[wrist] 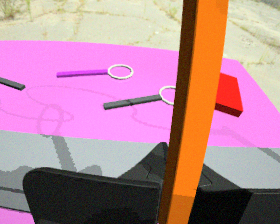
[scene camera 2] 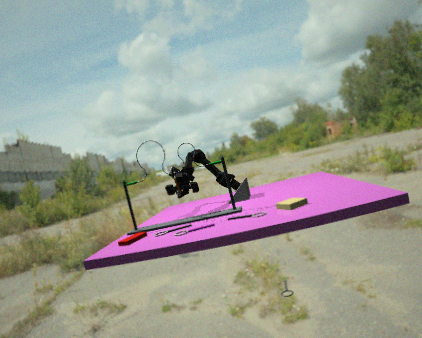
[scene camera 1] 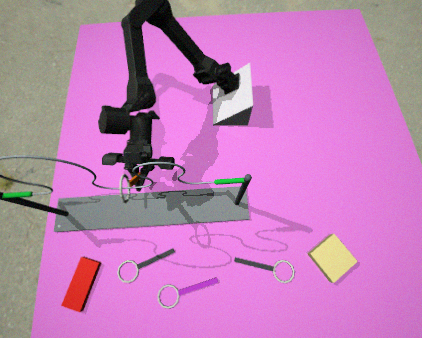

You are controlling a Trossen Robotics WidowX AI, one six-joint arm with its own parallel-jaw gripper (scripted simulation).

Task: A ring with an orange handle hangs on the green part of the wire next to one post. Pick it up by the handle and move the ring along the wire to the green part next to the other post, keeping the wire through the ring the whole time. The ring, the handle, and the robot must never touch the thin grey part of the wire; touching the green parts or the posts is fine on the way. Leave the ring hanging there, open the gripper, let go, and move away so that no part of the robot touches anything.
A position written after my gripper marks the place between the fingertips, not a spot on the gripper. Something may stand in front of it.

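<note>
You'd find my gripper (scene camera 1: 138, 191) there, along with a tan block (scene camera 1: 333, 259) and a red block (scene camera 1: 79, 288). My gripper (wrist: 167, 149) also shows from the wrist, and so does the red block (wrist: 228, 100), but the tan block is out of frame in the wrist view.
</note>
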